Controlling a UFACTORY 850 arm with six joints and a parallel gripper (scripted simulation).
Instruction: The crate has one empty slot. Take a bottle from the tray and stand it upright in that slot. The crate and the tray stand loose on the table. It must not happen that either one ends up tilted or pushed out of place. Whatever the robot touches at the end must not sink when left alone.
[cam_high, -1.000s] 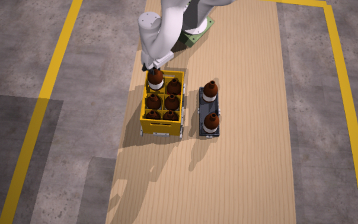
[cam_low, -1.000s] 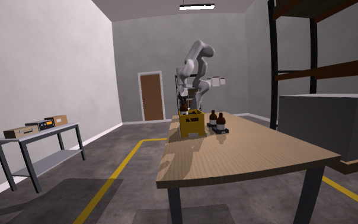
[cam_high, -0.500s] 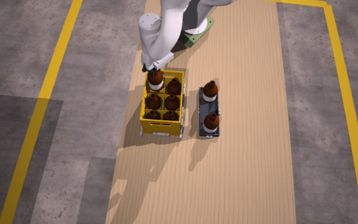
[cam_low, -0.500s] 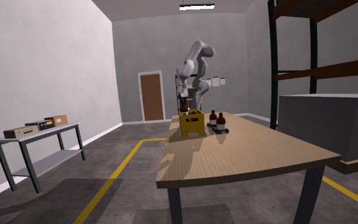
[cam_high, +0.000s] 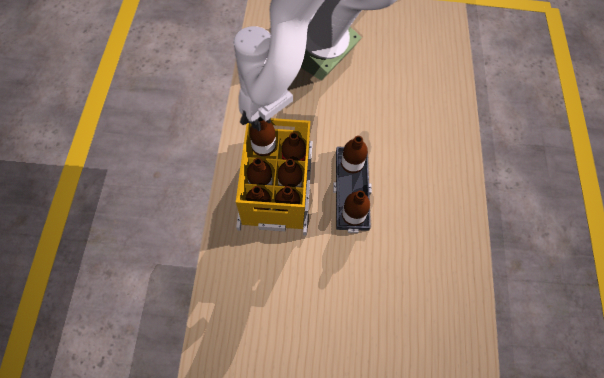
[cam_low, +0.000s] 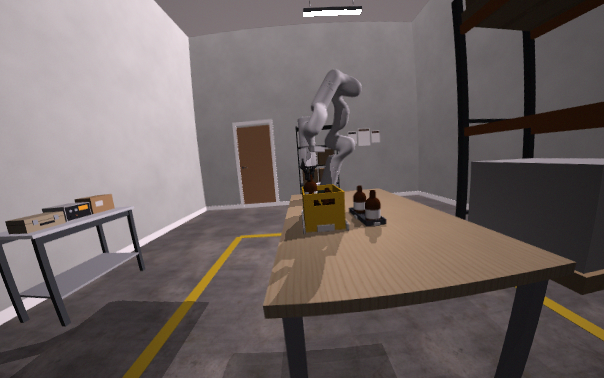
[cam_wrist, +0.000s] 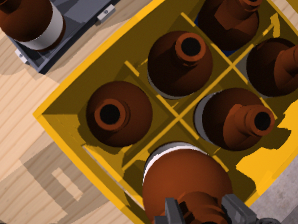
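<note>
Right now my hand is 15 cm above the yellow crate, 8 cm short of it and 6 cm to the right of it. Also, from my hand: dark tray 29 cm to the left, 23 cm below, 1 cm ahead.
</note>
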